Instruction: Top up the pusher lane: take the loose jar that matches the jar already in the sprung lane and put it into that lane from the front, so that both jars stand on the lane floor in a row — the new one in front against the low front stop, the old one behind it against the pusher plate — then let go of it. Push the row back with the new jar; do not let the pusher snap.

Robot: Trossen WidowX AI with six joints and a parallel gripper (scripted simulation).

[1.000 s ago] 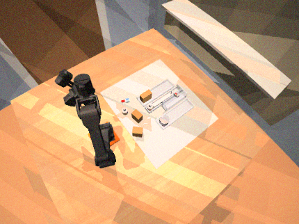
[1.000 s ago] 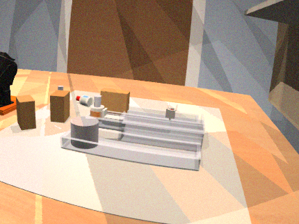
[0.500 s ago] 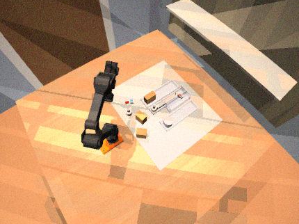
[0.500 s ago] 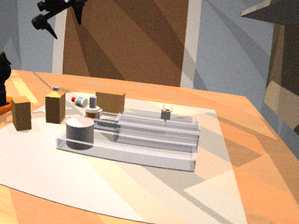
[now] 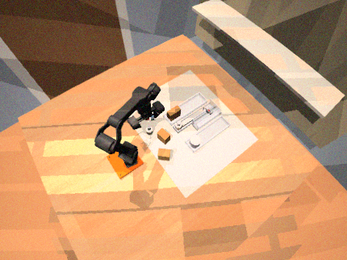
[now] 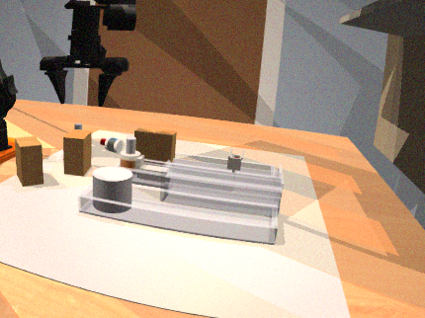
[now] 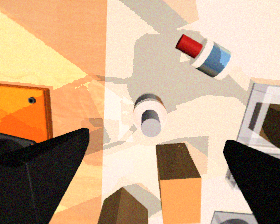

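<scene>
The wide grey cylinder lies 19 cm ahead of my gripper tip, 18 cm to the right of it and 8 cm below it.
</scene>
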